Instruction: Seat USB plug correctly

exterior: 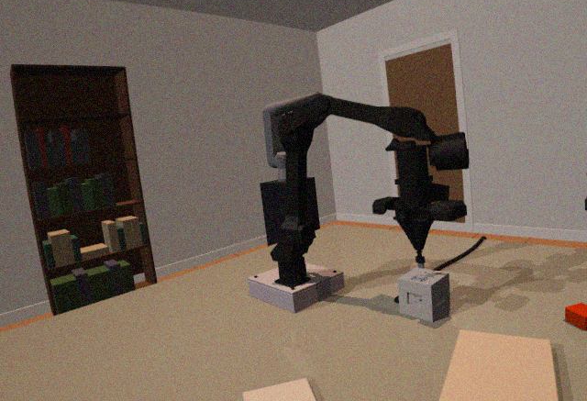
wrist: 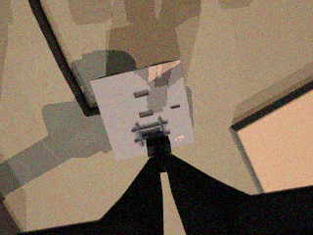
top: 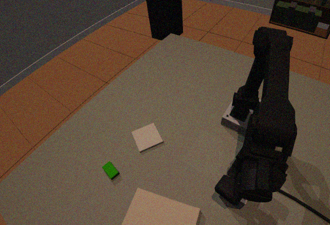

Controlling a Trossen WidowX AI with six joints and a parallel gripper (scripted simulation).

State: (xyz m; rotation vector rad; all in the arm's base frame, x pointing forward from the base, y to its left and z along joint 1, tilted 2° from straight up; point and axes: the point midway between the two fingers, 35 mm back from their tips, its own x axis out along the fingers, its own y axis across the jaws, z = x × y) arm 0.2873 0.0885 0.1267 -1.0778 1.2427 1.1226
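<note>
The dark USB plug is 2 cm below my gripper tip. The rest, counted from my gripper tip: red block (27 cm ahead, 12 cm below, 10 cm to the left); then tan sheet (20 cm ahead, 14 cm to the right, 13 cm below); then USB socket (7 cm below).
</note>
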